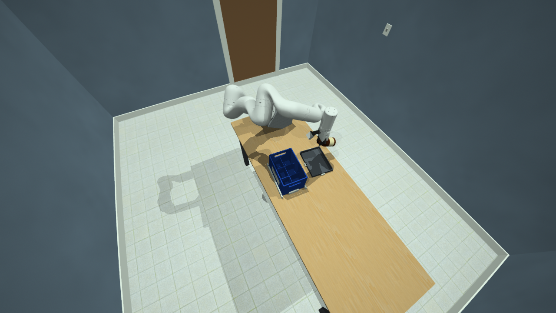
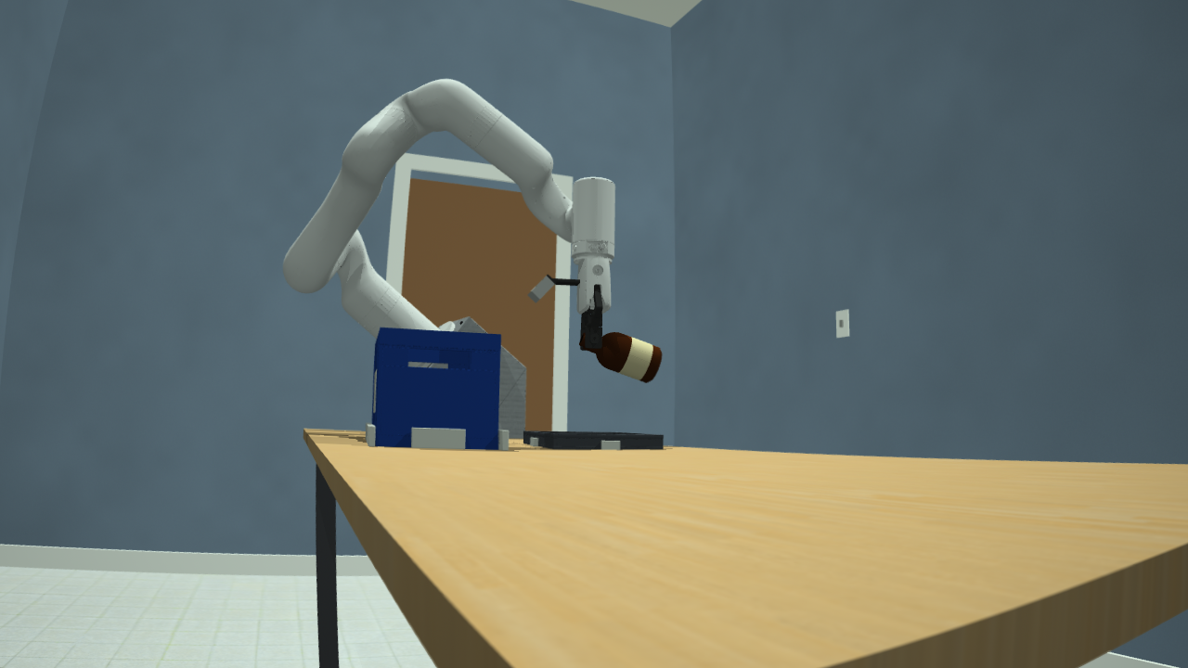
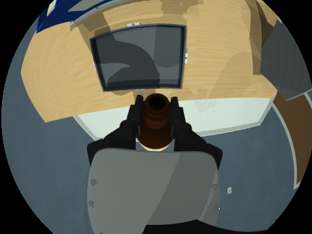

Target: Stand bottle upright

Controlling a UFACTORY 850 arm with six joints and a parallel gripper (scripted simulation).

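The bottle lies 1 cm ahead of my hand, 5 cm to the left of it and 2 cm below it. From my hand the other things lie so: dark tray: 6 cm ahead, 2 cm to the right, 19 cm below; blue crate: 8 cm ahead, 32 cm to the right, 12 cm below.
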